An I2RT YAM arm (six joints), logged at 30 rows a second.
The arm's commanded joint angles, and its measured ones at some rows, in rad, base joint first. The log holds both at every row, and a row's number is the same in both.
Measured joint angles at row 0:
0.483 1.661 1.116 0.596 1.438 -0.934
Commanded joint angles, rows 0 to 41:
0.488 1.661 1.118 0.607 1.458 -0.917
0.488 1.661 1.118 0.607 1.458 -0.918
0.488 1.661 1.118 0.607 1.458 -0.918
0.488 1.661 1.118 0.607 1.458 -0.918
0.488 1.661 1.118 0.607 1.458 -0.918
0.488 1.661 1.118 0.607 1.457 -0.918
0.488 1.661 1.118 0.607 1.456 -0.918
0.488 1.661 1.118 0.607 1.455 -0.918
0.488 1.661 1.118 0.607 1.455 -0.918
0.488 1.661 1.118 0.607 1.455 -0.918
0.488 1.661 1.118 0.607 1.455 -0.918
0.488 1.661 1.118 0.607 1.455 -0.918
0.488 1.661 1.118 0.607 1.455 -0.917
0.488 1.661 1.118 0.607 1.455 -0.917
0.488 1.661 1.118 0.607 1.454 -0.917
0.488 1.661 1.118 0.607 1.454 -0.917
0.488 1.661 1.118 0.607 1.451 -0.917
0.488 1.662 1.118 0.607 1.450 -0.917
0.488 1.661 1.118 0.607 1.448 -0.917
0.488 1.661 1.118 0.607 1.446 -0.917
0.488 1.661 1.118 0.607 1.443 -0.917
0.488 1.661 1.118 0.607 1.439 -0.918
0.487 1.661 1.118 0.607 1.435 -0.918
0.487 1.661 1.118 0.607 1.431 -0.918
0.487 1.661 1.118 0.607 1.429 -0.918
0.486 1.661 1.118 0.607 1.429 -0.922
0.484 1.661 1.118 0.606 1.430 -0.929
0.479 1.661 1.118 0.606 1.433 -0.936
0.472 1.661 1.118 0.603 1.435 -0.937
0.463 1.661 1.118 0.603 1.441 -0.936
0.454 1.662 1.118 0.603 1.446 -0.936
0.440 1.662 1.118 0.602 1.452 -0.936
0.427 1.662 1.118 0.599 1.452 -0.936
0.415 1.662 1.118 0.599 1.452 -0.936
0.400 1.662 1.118 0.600 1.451 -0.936
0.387 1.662 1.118 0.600 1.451 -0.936
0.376 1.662 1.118 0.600 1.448 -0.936
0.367 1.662 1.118 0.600 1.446 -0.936
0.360 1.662 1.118 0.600 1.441 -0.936
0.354 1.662 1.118 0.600 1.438 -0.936
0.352 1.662 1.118 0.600 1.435 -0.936
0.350 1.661 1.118 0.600 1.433 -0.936
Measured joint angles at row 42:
0.351 1.661 1.116 0.594 1.435 -0.931
